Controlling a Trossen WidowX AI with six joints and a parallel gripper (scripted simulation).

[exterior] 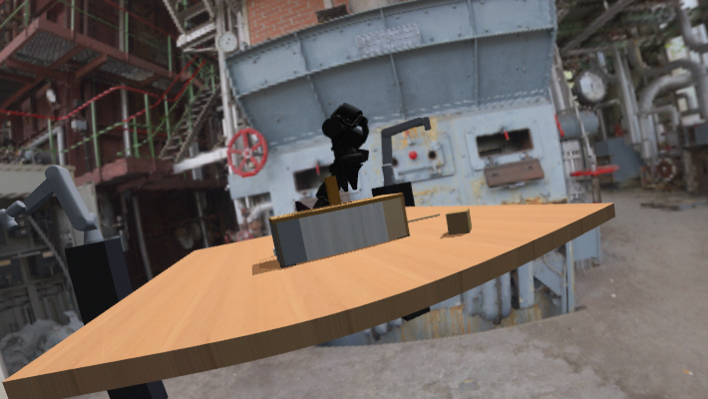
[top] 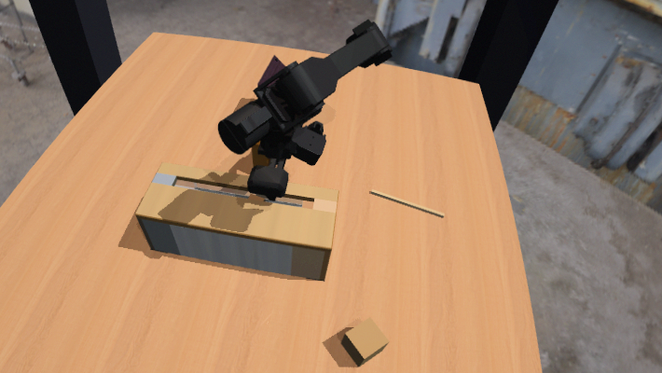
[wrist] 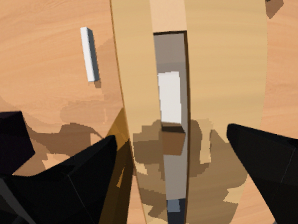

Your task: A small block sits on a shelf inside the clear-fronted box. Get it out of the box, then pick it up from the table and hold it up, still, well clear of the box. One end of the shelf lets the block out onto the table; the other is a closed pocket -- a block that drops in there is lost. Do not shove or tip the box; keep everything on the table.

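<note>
Now: the box 1 cm behind my gripper tip, 7 cm to the right of it and 10 cm below it. Round my gripper tip: thin stick: 12 cm behind, 31 cm to the left, 16 cm below; tan block: 4 cm to the right, 8 cm below.
</note>
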